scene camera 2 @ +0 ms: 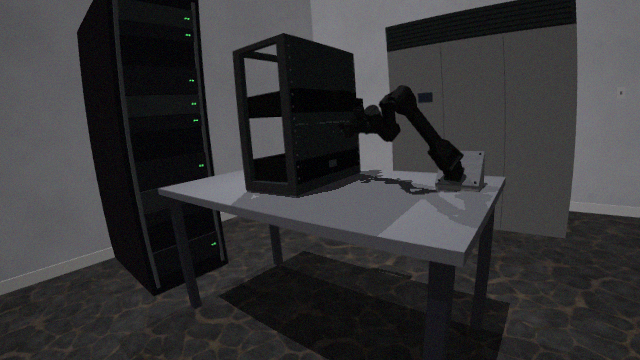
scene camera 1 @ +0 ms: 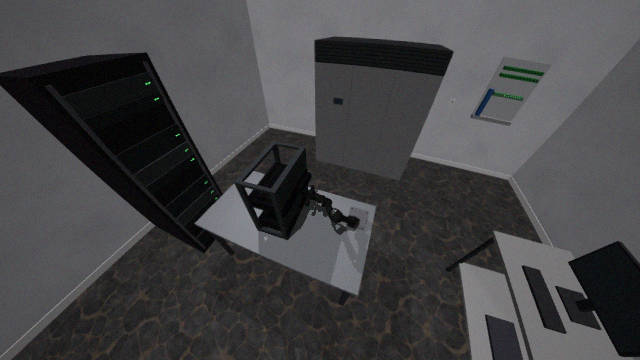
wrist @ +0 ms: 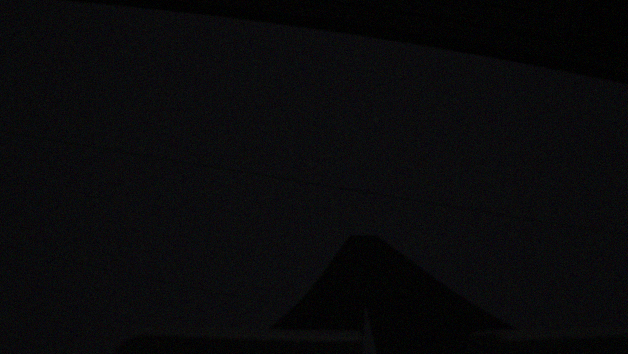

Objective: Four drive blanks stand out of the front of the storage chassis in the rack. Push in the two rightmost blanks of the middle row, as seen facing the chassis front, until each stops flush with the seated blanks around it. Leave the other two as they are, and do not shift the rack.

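Frame: origin at the arm's base, x left, y back, z up, level; millimetres.
Seen in the pictures: gripper, fingertip midpoint: (scene camera 2: 339,125) (scene camera 1: 300,193) (wrist: 362,248); arm's base, link origin: (scene camera 2: 454,173) (scene camera 1: 354,220).
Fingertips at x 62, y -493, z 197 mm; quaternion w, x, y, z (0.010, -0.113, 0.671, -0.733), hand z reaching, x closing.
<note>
Pixels of each thing's top centre, then the offset from my fingertips to it. "spot": a spot on its surface instead. Level surfaces: height alone.
- open-frame rack, surface spot: (scene camera 2: 290,115) spot: dx +319, dy +38, dz +53 mm
- white table, surface height: dz -252 mm
- small dark block, surface spot: (scene camera 2: 359,102) spot: dx -117, dy +36, dz +101 mm
The open-frame rack (scene camera 1: 281,215) (scene camera 2: 290,115) stands upright on the table, its front towards the arm. The storage chassis front (scene camera 2: 317,140) (wrist: 200,100) is dark grey; a thin broken light line crosses it in scene camera 2. In the wrist view it fills most of the picture, with faint seams and a black band above. Single blanks, and how far any of them stands out, cannot be made out. My gripper (scene camera 1: 310,195) (scene camera 2: 343,128) (wrist: 362,248) is shut and empty, its tips close in front of the right part of the chassis front. Contact cannot be told.
The arm's base plate (scene camera 1: 363,218) (scene camera 2: 472,165) is at the far end of the white table (scene camera 1: 230,220) (scene camera 2: 350,222). A small dark block (scene camera 2: 359,102) juts out at the rack's right side above the gripper. A tall server cabinet (scene camera 1: 75,135) (scene camera 2: 100,150) stands behind the rack.
</note>
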